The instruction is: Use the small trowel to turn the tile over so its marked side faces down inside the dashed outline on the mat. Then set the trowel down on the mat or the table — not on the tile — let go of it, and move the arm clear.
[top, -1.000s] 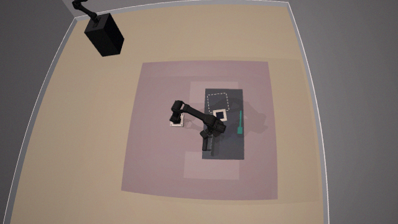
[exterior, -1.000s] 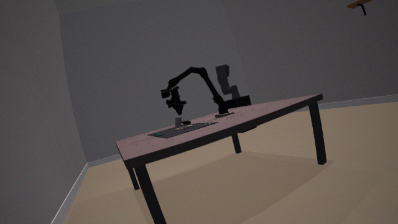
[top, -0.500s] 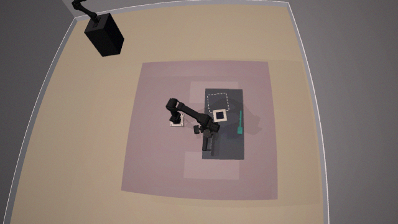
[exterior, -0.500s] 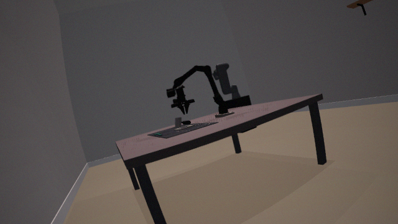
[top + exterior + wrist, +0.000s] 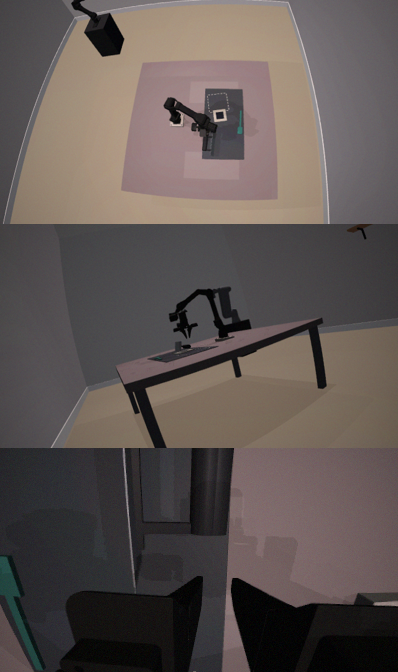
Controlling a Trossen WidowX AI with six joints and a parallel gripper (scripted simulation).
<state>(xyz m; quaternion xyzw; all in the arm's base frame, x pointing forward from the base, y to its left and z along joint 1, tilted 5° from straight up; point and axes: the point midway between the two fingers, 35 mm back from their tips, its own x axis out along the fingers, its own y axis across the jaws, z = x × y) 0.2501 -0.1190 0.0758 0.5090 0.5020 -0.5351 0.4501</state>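
The dark mat lies 16 cm ahead of my gripper tip, 10 cm to the left of it and 10 cm below it. Also, from my gripper tip: tile (12 cm ahead, 16 cm to the left, 8 cm below); teal long-handled tool (29 cm ahead, 7 cm to the left, 8 cm below).
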